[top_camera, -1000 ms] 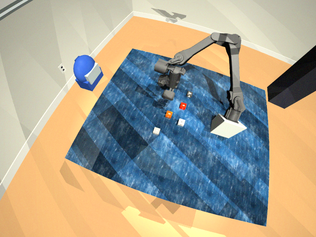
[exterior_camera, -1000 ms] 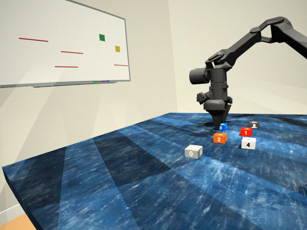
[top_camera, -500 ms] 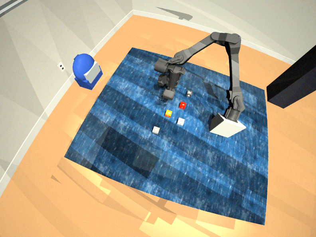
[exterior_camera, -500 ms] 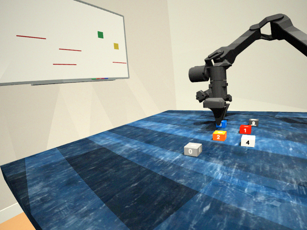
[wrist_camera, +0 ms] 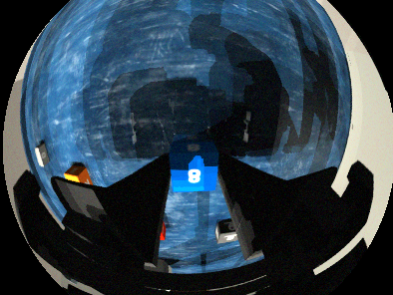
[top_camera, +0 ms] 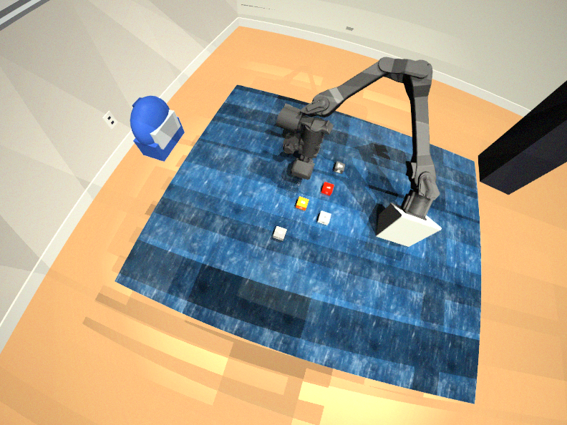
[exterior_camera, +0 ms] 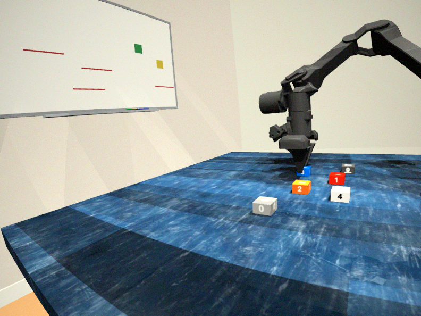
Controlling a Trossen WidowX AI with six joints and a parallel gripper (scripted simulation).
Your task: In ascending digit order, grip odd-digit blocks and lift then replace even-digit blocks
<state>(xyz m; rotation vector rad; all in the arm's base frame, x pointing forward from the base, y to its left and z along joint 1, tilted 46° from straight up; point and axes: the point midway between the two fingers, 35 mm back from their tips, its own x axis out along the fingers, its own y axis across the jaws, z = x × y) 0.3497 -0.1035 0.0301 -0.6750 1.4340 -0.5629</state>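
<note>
Right now my gripper tip is 11 cm past the dark grey block and 5 cm to the left of it. Round my gripper tip: red block 10 cm behind, 5 cm to the left; orange block 13 cm to the left, 4 cm behind; blue block 1 cm behind.
</note>
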